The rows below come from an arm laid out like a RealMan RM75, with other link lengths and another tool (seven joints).
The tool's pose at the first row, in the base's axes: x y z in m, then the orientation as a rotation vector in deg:
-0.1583 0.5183 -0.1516 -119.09 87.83 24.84
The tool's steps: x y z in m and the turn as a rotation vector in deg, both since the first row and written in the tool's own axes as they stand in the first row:
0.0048 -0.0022 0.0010 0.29 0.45 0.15
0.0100 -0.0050 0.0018 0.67 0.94 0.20
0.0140 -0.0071 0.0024 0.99 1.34 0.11
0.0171 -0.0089 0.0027 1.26 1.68 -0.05
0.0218 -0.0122 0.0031 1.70 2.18 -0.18
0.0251 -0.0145 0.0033 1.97 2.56 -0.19
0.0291 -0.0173 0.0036 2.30 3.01 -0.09
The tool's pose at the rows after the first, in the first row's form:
-0.1547 0.5156 -0.1545 -119.00 88.23 24.21
-0.1504 0.5126 -0.1574 -118.93 88.53 23.42
-0.1471 0.5103 -0.1596 -118.95 88.63 22.73
-0.1444 0.5085 -0.1611 -119.02 88.62 22.10
-0.1398 0.5058 -0.1632 -119.02 88.71 21.19
-0.1366 0.5038 -0.1647 -119.01 88.89 20.59
-0.1327 0.5015 -0.1664 -118.91 89.22 19.90

